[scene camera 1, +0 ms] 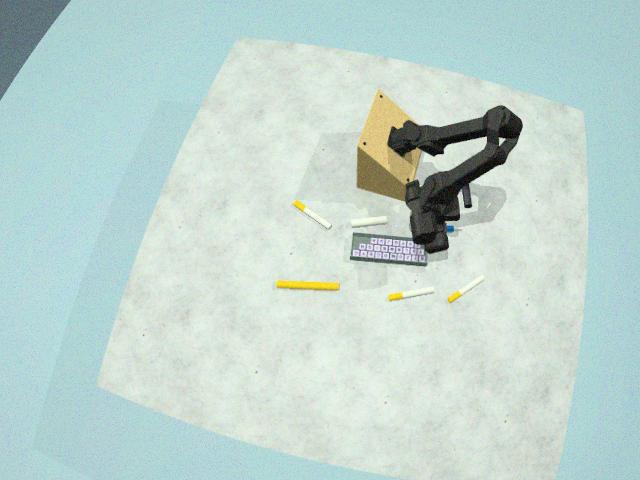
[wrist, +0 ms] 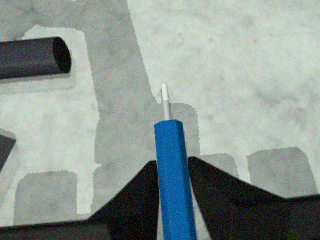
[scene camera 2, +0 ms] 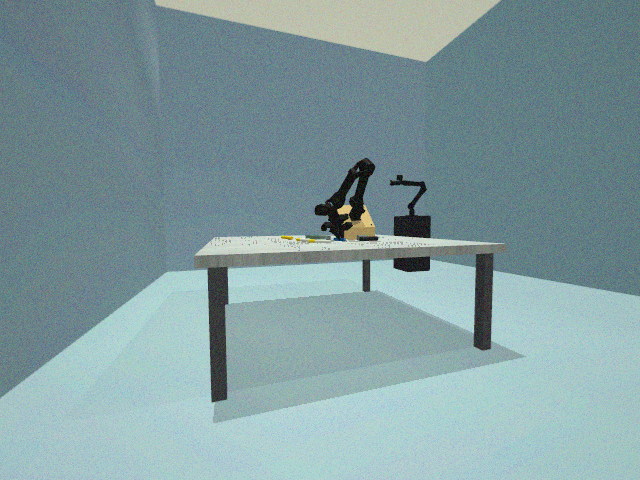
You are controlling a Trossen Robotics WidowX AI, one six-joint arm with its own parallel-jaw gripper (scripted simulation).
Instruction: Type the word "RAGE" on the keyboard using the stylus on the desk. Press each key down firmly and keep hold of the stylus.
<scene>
I see my gripper (scene camera 1: 444,229).
My gripper shows as well in the wrist view (wrist: 172,165).
</scene>
